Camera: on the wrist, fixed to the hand. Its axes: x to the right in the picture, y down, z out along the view.
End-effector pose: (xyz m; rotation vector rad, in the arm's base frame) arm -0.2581 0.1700 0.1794 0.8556 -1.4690 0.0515
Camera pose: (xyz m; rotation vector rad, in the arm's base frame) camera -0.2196 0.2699 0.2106 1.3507 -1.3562 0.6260
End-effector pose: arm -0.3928 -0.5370 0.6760 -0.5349 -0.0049 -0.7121
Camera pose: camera -0.3771 -0.5294 0.5659 0.1500 -0.1252 -0.6762
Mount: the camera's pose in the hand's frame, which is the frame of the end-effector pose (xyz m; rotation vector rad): -0.0128 0.0658 -0.0891 0.6719 0.1180 0.0171
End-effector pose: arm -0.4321 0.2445 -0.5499 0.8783 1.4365 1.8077
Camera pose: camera -0.5042 0.1742 -0.5020 1.1114 2.1724 1.4051
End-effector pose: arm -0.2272 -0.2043 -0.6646 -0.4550 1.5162 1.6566
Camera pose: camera -0.2928 -0.2881 -0.6313 -0.1705 2.0428 1.0461
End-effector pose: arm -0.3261 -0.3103 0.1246 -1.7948 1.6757 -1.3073
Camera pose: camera -0.4343 -0.2853 0.1141 -1.3163 1.0941 -1.7279
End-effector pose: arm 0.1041 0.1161 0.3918 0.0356 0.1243 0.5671
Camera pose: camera 0.0470 0.1646 0.3093 0.6570 0.4259 0.5238
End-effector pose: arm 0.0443 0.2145 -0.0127 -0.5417 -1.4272 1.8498
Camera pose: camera 0.0964 0.2542 -0.1029 -0.3106 -0.6538 2.1154
